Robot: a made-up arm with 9 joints. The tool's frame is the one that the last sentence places.
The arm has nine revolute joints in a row. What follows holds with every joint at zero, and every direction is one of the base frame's.
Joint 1 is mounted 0.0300 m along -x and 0.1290 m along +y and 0.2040 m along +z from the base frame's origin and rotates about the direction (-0.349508, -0.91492, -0.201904).
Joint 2 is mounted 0.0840 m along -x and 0.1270 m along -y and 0.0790 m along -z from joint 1 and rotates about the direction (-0.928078, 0.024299, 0.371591).
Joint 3 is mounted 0.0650 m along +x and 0.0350 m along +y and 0.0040 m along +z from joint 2 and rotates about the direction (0.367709, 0.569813, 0.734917).
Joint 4 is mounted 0.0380 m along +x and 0.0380 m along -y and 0.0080 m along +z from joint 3 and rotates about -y.
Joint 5 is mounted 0.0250 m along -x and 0.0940 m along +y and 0.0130 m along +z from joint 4 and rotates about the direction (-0.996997, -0.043, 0.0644).
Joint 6 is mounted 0.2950 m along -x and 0.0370 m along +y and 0.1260 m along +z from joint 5 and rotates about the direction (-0.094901, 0.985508, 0.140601).
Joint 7 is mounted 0.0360 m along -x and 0.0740 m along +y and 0.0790 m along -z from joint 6 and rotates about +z.
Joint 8 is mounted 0.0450 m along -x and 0.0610 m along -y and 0.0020 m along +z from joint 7 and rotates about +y.
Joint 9 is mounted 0.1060 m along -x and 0.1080 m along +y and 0.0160 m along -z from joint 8 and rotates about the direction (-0.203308, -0.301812, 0.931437).
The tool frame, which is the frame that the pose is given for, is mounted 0.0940 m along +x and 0.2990 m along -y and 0.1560 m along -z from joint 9; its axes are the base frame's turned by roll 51.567, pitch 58.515 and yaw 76.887 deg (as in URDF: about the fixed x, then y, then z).
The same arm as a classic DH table. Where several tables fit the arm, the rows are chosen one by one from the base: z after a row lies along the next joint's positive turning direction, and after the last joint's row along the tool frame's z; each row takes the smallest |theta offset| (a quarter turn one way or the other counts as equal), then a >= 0, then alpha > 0; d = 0 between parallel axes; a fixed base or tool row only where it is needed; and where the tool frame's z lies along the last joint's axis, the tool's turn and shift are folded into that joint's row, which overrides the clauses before.
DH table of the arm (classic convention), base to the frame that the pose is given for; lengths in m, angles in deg. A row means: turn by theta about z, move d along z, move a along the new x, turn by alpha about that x. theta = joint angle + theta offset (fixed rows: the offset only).
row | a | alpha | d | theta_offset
base (fixed) | -0.0741 | 101.65 | 0.1814 | -20.91
joint 1 | -0.0571 | -76.87 | 0.0473 | 64.05
joint 2 | -0.0139 | -93.11 | -0.0463 | -36.08
joint 3 | -0.0304 | -124.74 | 0.0732 | -86.14
joint 4 | 0.0114 | -87.54 | -0.0404 | -67.12
joint 5 | 0.099 | -86.49 | 0.3225 | -7.73
joint 6 | -0.0287 | 81.92 | 0.1419 | 86.76
joint 7 | -0.045 | -90 | -0.088 | -5.5
joint 8 | -0.107 | 107.57 | 0.0492 | -12.31
joint 9 | 0.3355 | -88.82 | -0.0655 | -68.79
tool (fixed) | 0 | 0 | -0.0673 | 103.56

